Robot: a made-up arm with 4 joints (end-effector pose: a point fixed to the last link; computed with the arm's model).
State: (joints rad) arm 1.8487 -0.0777 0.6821 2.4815
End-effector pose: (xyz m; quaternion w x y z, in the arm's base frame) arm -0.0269 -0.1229 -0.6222 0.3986 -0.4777 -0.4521 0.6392
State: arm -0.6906 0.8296 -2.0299 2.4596
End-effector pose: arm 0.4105 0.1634 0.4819 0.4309 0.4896 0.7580 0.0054
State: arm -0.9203 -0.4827 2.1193 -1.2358
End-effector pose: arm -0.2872 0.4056 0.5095 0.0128 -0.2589 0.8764 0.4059
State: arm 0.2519 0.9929 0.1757 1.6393
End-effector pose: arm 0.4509 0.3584 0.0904 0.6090 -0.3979 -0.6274 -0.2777
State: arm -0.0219 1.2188 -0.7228 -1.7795
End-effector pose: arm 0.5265 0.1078 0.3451 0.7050 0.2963 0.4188 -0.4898
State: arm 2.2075 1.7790 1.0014 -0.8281
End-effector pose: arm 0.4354 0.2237 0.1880 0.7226 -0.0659 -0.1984 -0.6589
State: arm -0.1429 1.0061 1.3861 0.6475
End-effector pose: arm 0.4897 0.2474 0.2167 0.8025 0.2319 0.3475 -0.4259
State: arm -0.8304 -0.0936 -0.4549 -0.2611
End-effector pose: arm -0.0215 0.2311 0.7322 0.9079 0.4052 -0.1072 0.0036
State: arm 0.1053 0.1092 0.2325 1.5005
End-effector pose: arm 0.0737 0.6623 0.1207 0.8016 -0.0746 -0.5930 -0.0128
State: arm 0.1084 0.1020 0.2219 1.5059
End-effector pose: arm 0.0697 0.6635 0.1181 0.7970 -0.0738 -0.5994 -0.0084
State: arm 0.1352 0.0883 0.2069 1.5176
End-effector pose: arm 0.0621 0.6672 0.0992 0.7884 -0.0803 -0.6098 0.0062
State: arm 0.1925 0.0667 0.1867 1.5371
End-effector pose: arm 0.0502 0.6721 0.0589 0.7745 -0.0957 -0.6243 0.0341
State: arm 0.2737 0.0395 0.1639 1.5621
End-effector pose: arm 0.0353 0.6741 0.0016 0.7564 -0.1170 -0.6395 0.0728
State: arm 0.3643 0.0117 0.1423 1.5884
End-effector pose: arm 0.0202 0.6699 -0.0621 0.7367 -0.1396 -0.6515 0.1155
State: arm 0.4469 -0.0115 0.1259 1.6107
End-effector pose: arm 0.0076 0.6605 -0.1195 0.7194 -0.1595 -0.6583 0.1539
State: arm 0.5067 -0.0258 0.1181 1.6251
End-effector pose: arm -0.0002 0.6504 -0.1602 0.7082 -0.1742 -0.6599 0.1806
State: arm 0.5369 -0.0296 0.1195 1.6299
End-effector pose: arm -0.0022 0.6441 -0.1803 0.7047 -0.1833 -0.6580 0.1922
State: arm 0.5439 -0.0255 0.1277 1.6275
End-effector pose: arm 0.0000 0.6424 -0.1845 0.7071 -0.1882 -0.6540 0.1920
